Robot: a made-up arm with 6 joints.
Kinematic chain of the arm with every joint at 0, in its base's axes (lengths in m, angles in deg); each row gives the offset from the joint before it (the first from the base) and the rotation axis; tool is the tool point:
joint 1: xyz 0 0 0.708 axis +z
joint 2: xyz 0.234 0 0 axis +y
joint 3: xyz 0 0 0.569 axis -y
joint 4: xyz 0 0 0.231 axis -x
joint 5: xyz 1.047 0 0 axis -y
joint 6: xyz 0.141 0 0 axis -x
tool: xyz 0 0 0
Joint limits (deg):
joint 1: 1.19..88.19
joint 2: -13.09..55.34
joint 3: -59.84..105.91
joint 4: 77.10..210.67
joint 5: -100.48..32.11
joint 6: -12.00..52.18
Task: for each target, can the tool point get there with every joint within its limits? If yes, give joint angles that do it. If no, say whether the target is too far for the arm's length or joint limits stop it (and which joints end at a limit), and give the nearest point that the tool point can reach.
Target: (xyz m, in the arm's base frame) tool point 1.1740 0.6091 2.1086
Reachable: yes | joints 28.37 38.60 76.53 163.13 -32.32 11.98
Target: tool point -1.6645 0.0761 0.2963
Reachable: no: joint limits stop it (at a limit: joint 1, joint 2, joint 3, joint 5) | nearest point -0.0589 0.3962 -0.1126 | short by 1.687 m
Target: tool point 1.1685 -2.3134 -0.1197
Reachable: no: too far | nearest point 1.0739 -0.1184 0.0152 | short by 2.201 m
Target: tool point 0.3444 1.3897 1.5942
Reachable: yes | joints 75.49 3.64 8.89 143.91 10.26 35.24
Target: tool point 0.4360 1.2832 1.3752
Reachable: yes | joints 72.77 -3.33 -16.30 163.75 -67.00 33.65
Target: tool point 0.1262 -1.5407 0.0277
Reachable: no: joint limits stop it (at a limit: joint 1, joint 2, joint 3, joint 4) | nearest point 0.4354 -0.1280 -0.0105 | short by 1.447 m
